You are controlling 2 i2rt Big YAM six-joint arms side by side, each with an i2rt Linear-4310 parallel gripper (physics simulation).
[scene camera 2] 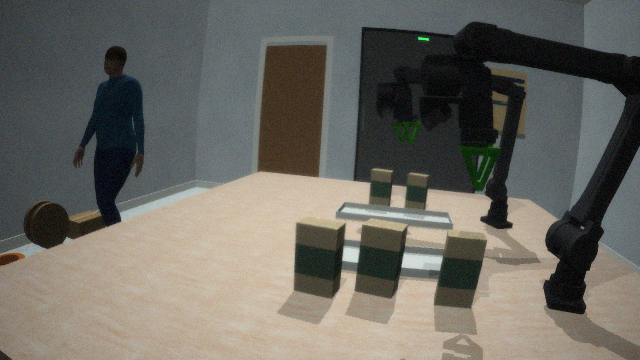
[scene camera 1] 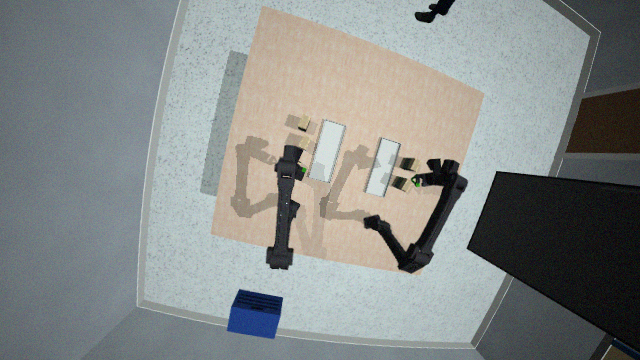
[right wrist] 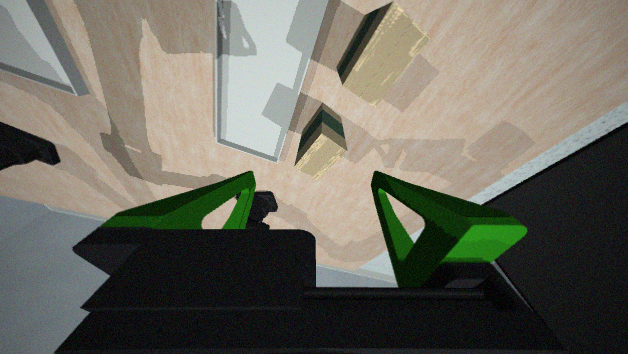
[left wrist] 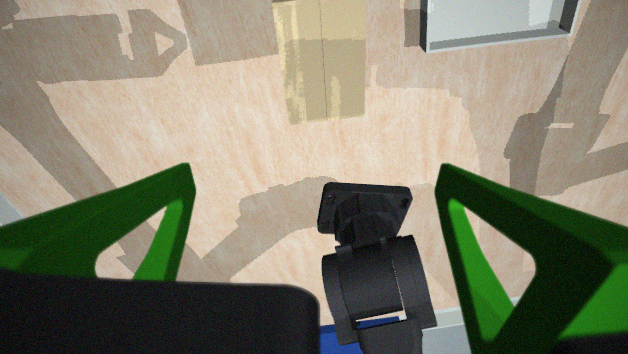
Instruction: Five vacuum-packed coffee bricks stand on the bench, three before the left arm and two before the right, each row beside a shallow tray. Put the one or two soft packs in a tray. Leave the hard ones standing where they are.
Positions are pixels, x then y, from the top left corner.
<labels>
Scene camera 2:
left gripper: 477, 184
shallow tray: 348, 210
shallow tray: 419, 262
</labels>
